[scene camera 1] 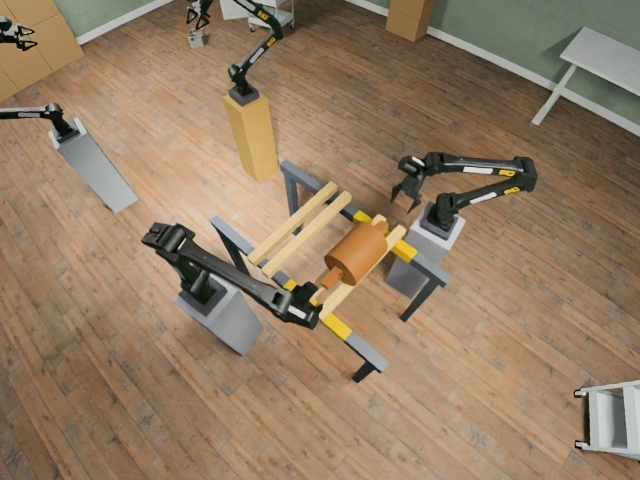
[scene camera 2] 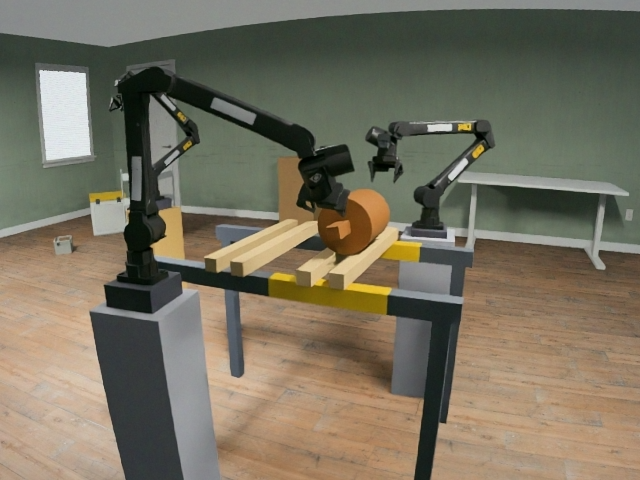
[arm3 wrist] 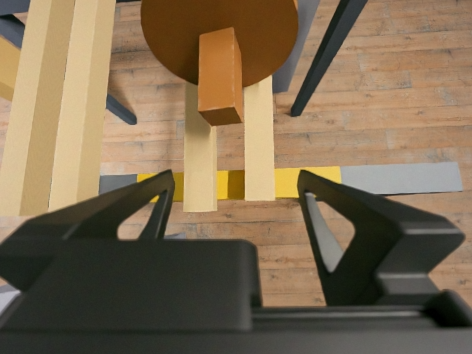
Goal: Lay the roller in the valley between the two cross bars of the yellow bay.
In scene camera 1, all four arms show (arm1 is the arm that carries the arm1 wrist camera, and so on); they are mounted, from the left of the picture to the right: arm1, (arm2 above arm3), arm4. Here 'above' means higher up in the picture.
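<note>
The orange roller (arm3 wrist: 170, 45) (scene camera 1: 361, 250) (scene camera 2: 369, 217) lies lengthwise over the two pale cross bars (arm3 wrist: 260, 150) (scene camera 1: 341, 298) (scene camera 2: 356, 266) of the yellow bay (arm3 wrist: 325, 174) (scene camera 1: 336, 326) (scene camera 2: 330, 296), its square end stub facing the near rail. It sits low between them; contact is hard to see. Arm3's gripper (arm3 wrist: 236, 176) is open and empty past the stub; its fingers are hidden in scene camera 1. Arm4's gripper (scene camera 1: 402, 205) is open beyond the far rail. Arm2's gripper (scene camera 1: 198, 23) and arm1's gripper (scene camera 1: 29, 38) are open, far from the roller.
Two other pale cross bars (arm3 wrist: 85, 125) (scene camera 1: 292, 223) (scene camera 2: 253, 245) lie left of the roller across the grey rails (arm3 wrist: 400, 179) (scene camera 1: 367, 351) (scene camera 2: 423, 304). A white table (scene camera 1: 604, 56) (scene camera 2: 542, 183) stands at the back right. Grey pedestals carry arm3 and arm4 beside the frame.
</note>
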